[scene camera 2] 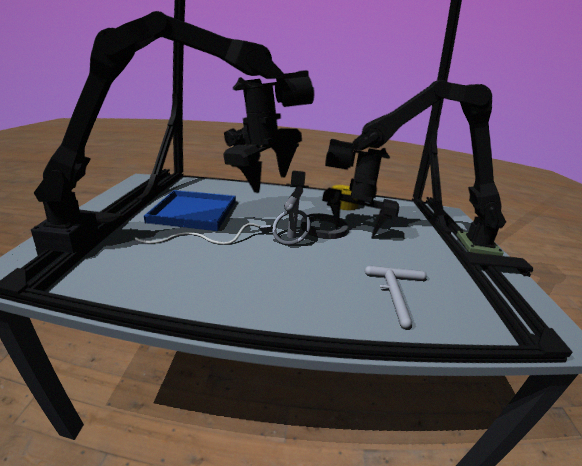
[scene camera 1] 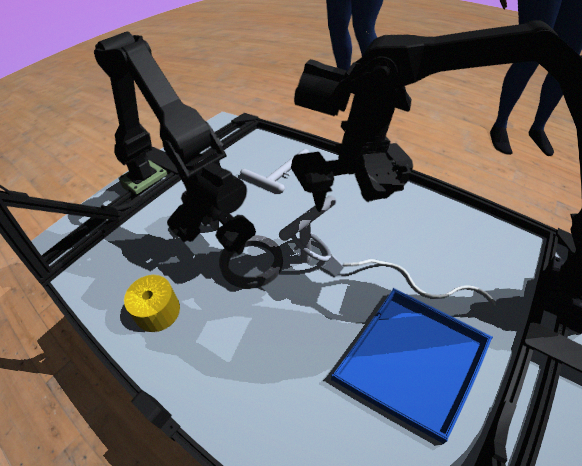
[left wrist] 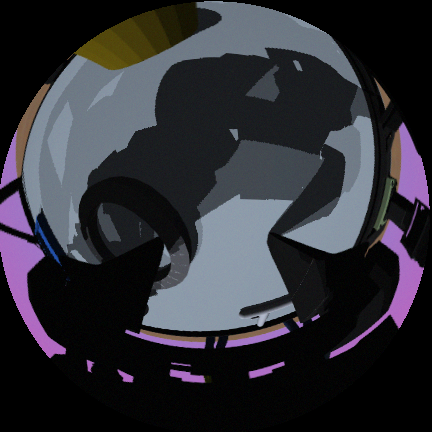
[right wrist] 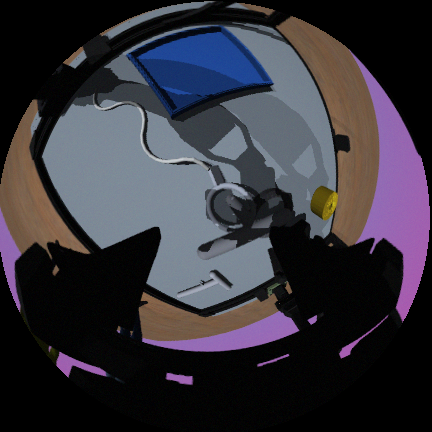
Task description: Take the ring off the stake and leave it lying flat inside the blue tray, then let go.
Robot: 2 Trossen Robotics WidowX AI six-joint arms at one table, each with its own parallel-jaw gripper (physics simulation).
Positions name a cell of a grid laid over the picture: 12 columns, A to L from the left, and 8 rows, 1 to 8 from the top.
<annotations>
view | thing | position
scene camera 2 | left gripper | H5
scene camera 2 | right gripper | F4
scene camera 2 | grey T-shaped bar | I5
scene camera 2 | blue tray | E4
</annotations>
